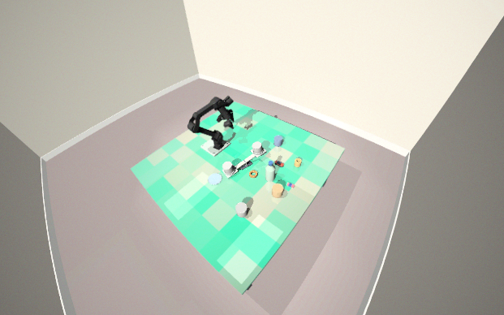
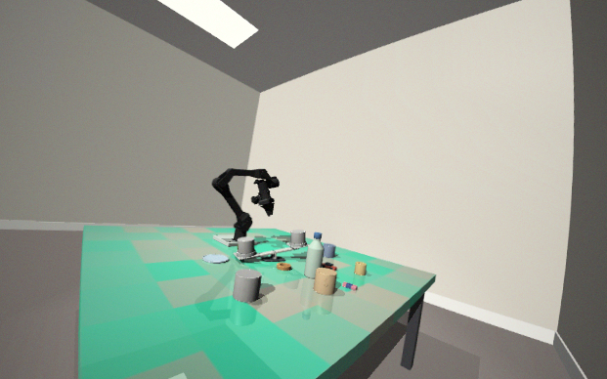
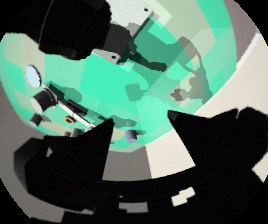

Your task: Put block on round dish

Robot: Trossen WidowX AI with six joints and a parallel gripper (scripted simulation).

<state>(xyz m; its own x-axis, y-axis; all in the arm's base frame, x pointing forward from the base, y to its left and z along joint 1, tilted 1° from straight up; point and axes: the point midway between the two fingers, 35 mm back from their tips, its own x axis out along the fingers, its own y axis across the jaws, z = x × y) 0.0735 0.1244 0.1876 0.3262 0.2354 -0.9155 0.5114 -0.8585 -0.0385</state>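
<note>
My gripper tip is now 15 cm short of the grey block, 31 cm to the left of it and 13 cm above it. From my gripper tip the other things lie so: blue cup 32 cm ahead, 15 cm to the left, 14 cm below; bottle 43 cm ahead, 22 cm to the right, 6 cm below; light blue round dish 9 cm ahead, 41 cm to the right, 17 cm below.
</note>
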